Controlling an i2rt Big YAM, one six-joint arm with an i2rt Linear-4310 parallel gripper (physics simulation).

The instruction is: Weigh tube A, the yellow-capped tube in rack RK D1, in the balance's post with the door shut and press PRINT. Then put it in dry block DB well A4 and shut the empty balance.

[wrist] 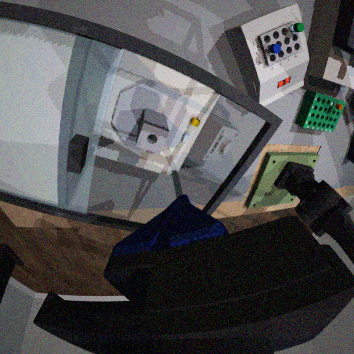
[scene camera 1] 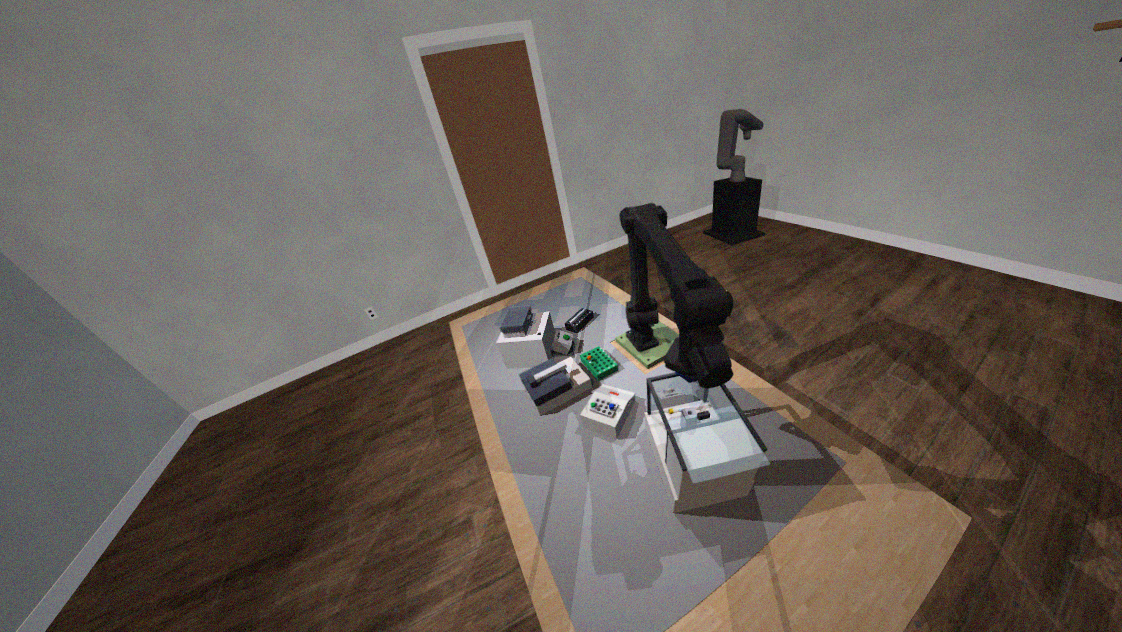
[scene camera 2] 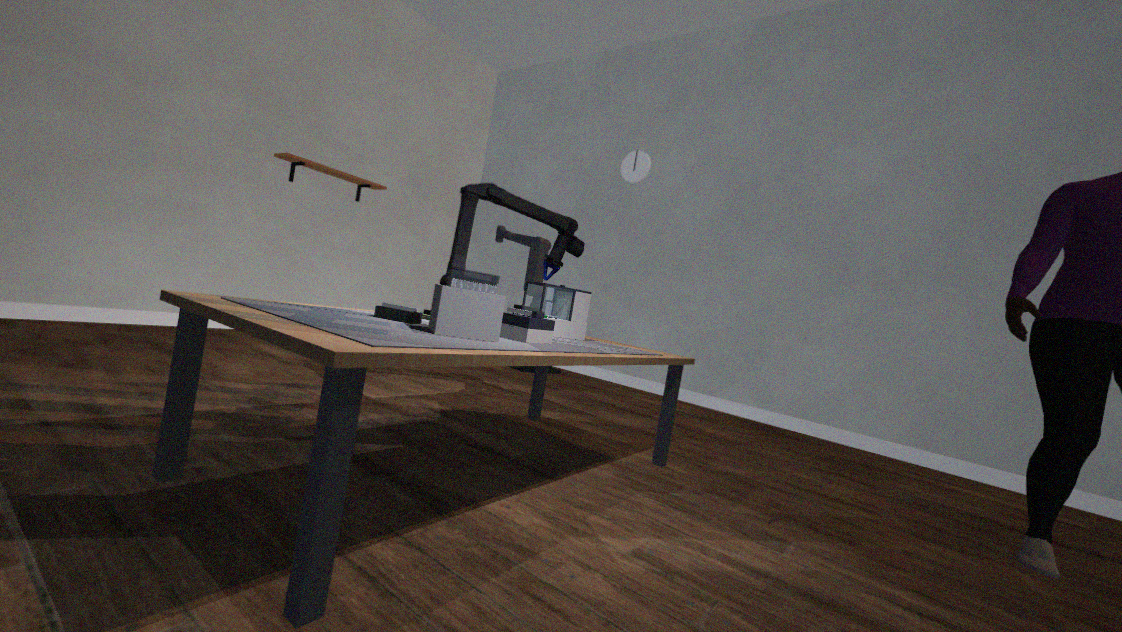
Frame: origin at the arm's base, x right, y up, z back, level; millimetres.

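Seen in the pictures: gripper, fingertip midpoint: [wrist: 184, 200] [scene camera 1: 690, 380] [scene camera 2: 545, 280]; arm's base, origin of the base link: [wrist: 292, 174] [scene camera 1: 641, 339].
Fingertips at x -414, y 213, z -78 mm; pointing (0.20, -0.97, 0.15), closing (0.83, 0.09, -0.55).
Note:
Offsets run from my fingertips to a thing's top centre. "*": to the spot under its first point.
The yellow-capped tube @[dy -141, dx +34, dz -5 mm] [wrist: 190, 127] lies on its side on the balance floor, just right of the grey post @[* dy -94, dx -25, dz -7 mm] [wrist: 152, 138] with its empty hole. The balance [wrist: 175, 67] [scene camera 1: 690, 487] [scene camera 2: 576, 310] is a glass box with a dark frame; a black door handle @[* dy -7, dx -82, dz -28 mm] [wrist: 77, 153] [scene camera 1: 703, 414] shows on its glass. My gripper [wrist: 184, 200] [scene camera 2: 551, 271] has blue fingers, is shut and empty, and hangs above the balance's near edge. The white dry block @[dy -160, dx +159, dz -160 mm] [wrist: 277, 67] [scene camera 1: 608, 406] holds a blue-capped and a green-capped tube. The green rack @[dy -200, dx +375, dz -117 mm] [wrist: 319, 110] [scene camera 1: 599, 361] holds an orange-capped tube.
The arm's green base plate [wrist: 270, 175] [scene camera 1: 655, 345] sits beside the balance. Other instruments @[* dy -150, dx +293, dz -298 mm] [scene camera 1: 552, 381] @[* dy -40, dx +541, dz -354 mm] [scene camera 1: 517, 320] stand at the back of the grey mat. A second arm on a pedestal [scene camera 1: 735, 177] stands by the wall. A person [scene camera 2: 1075, 354] walks at the right.

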